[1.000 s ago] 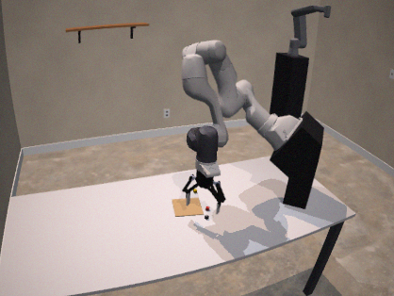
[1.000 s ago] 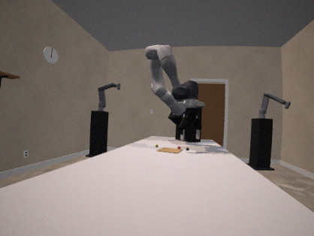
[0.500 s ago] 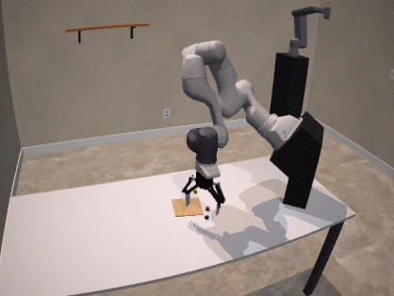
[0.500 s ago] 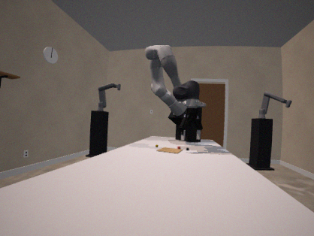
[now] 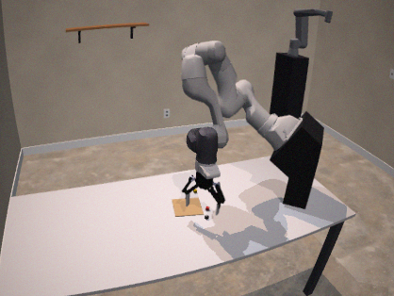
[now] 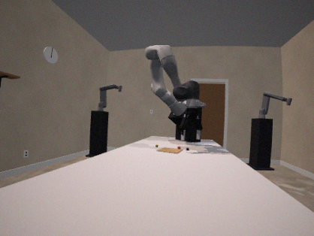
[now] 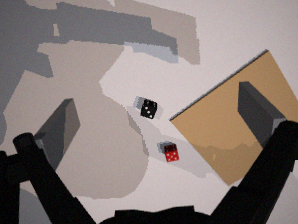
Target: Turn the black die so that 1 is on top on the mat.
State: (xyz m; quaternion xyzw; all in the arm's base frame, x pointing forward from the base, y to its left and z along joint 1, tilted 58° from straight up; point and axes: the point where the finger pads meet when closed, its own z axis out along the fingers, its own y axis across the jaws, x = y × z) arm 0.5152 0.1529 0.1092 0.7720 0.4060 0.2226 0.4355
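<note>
My hand is 4 cm past the black die, 1 cm to the left of it and 8 cm above it. From my hand the other things lie so: yellow die (10 cm behind, 23 cm to the right, 8 cm below); tan mat (13 cm to the right, 9 cm below); red die (8 cm behind, 7 cm to the right, 8 cm below).
</note>
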